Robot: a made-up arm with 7 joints.
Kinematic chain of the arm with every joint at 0, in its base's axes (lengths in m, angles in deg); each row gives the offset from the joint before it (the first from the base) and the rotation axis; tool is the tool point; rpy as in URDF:
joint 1: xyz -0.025 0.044 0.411 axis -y
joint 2: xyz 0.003 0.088 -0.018 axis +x
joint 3: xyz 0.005 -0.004 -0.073 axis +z
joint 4: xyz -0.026 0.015 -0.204 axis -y
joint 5: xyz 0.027 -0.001 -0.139 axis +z
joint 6: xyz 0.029 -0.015 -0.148 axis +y
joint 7: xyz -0.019 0 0.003 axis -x
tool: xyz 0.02 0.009 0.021 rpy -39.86 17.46 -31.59
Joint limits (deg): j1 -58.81..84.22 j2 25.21..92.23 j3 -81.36..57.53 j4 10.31..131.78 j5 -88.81..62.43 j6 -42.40..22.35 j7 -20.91..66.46
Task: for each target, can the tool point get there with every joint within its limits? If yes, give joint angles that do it. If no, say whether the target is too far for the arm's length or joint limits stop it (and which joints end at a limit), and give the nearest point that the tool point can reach.
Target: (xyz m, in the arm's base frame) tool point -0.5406 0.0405 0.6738
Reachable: no: joint limits stop it (at a limit: joint 1, joint 2, joint 3, joint 6, joint 7) | nearest point -0.2086 0.2586 0.5246 | short by 0.424 m
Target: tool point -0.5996 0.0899 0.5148
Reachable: no: joint limits stop it (at a limit: joint 1, joint 2, joint 3, joint 6, joint 7) | nearest point -0.4167 0.1009 0.1597 | short by 0.400 m
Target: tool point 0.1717 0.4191 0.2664
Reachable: yes | joints -25.48 61.87 20.41 81.74 12.51 -24.31 52.71
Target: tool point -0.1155 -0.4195 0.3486
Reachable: no: joint limits stop it (at a limit: joint 1, joint 2, joint 3, joint 6, joint 7) | nearest point -0.1775 -0.0111 0.2843 | short by 0.418 m
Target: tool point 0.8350 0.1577 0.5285
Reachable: no: too far | nearest point 0.5127 0.2163 0.4484 | short by 0.337 m
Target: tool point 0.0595 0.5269 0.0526
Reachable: yes | joints -5.58 40.63 23.64 26.89 42.24 -32.72 54.27
